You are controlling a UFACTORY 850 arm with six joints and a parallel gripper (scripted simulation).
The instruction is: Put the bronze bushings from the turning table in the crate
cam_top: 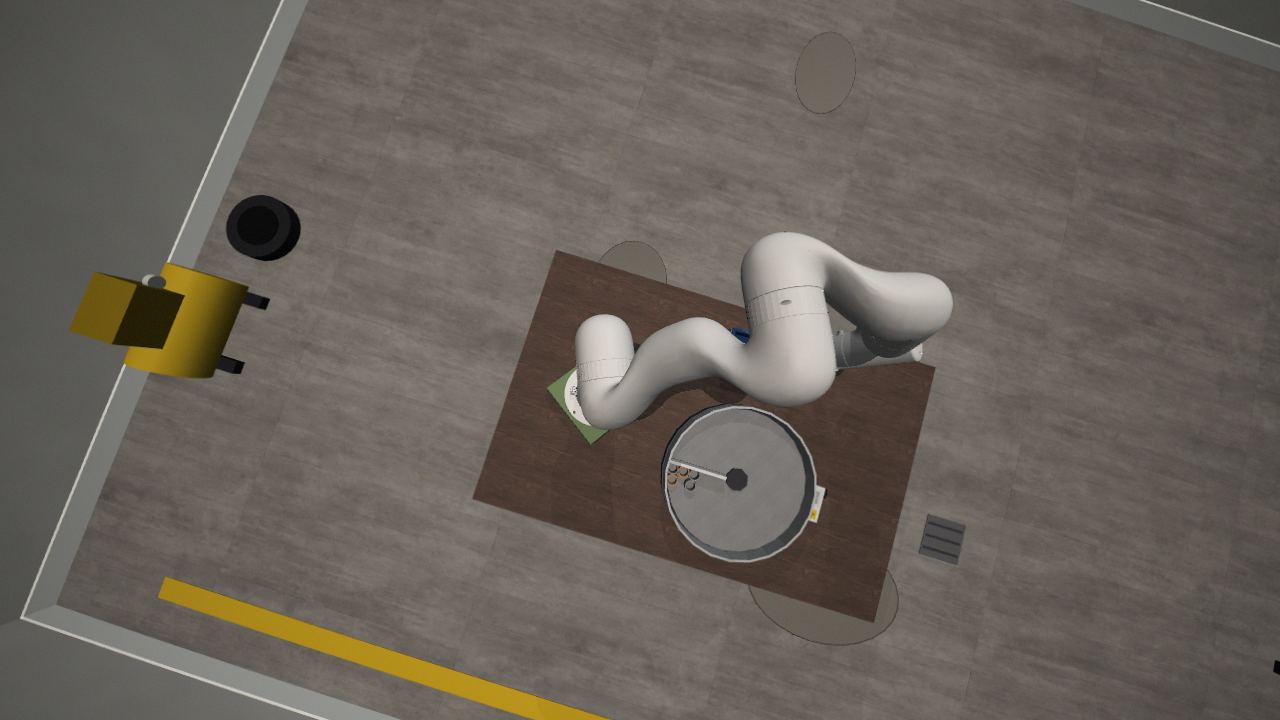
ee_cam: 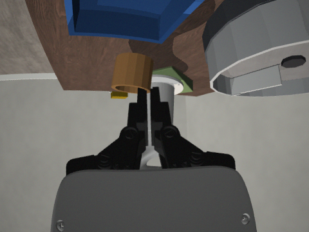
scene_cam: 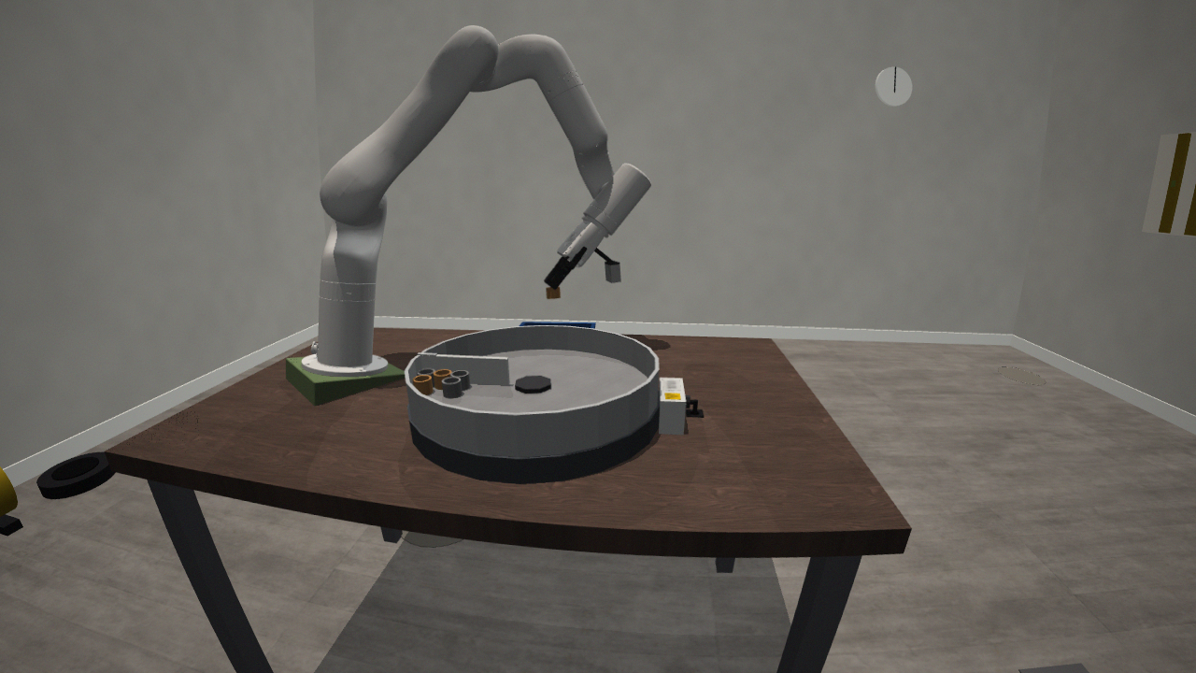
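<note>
My hand is 10 mm to the right of the blue crate and 150 mm above it. Round my hand: grey turning table (40 mm behind, 340 mm to the right, 120 mm below).
</note>
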